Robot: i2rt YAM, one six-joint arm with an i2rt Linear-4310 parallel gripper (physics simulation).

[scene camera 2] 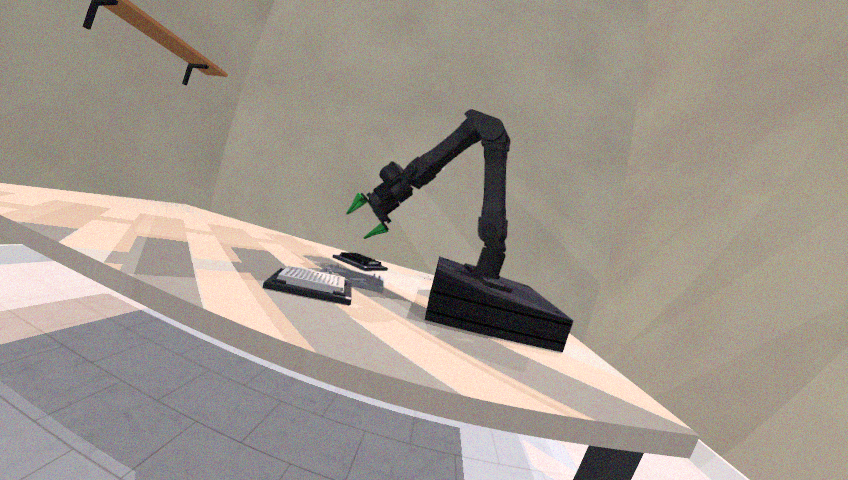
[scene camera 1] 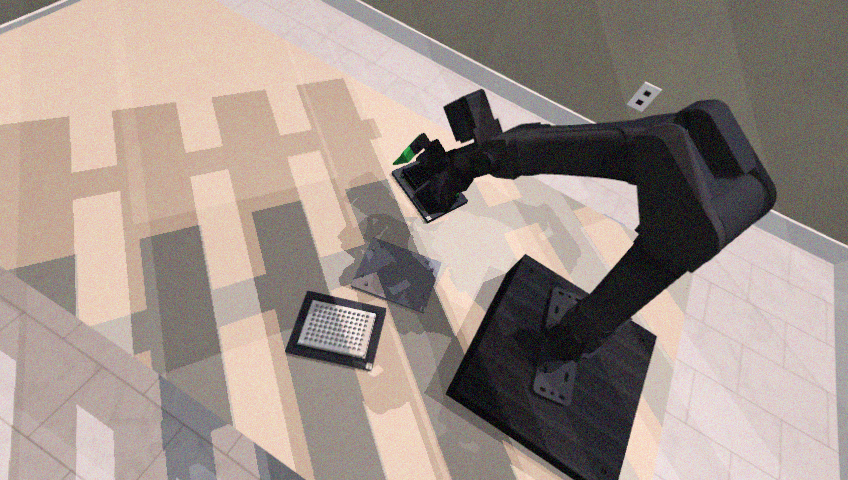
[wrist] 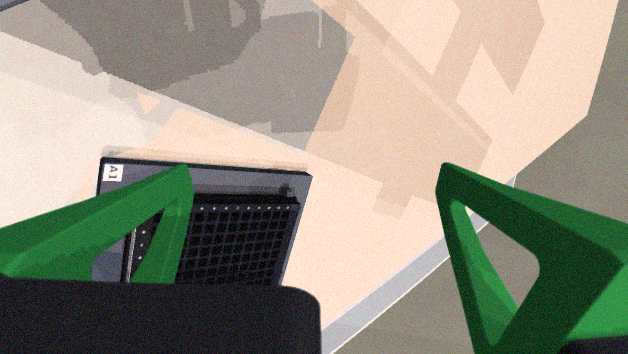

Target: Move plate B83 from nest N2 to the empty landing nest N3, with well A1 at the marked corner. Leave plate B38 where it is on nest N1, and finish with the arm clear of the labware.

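Dark plate B83 (scene camera 1: pixel 414 173) (scene camera 2: pixel 361 258) (wrist: pixel 240 245) sits on dark nest N2 (scene camera 1: pixel 438 215) (wrist: pixel 240 178). The nest's A1 label shows at its top left corner in the wrist view. My gripper (scene camera 2: pixel 357 225) (wrist: pixel 314 177) is open and empty, well above N2. In the wrist view its left finger covers part of the plate and its right finger is beyond the plate's right side. The plate's name label is hidden. Grey nest N3 (scene camera 1: pixel 380 267) (scene camera 2: pixel 368 282) is empty. White plate B38 (scene camera 1: pixel 336 328) (scene camera 2: pixel 312 278) sits on nest N1 (scene camera 1: pixel 377 339) (scene camera 2: pixel 309 293).
The black arm base (scene camera 1: pixel 499 380) (scene camera 2: pixel 493 315) stands to the right of the nests in both scene views. N3 lies between N1 and N2. Strong shadows cross the table. A wooden wall shelf (scene camera 2: pixel 160 35) is high at the upper left in scene camera 2.
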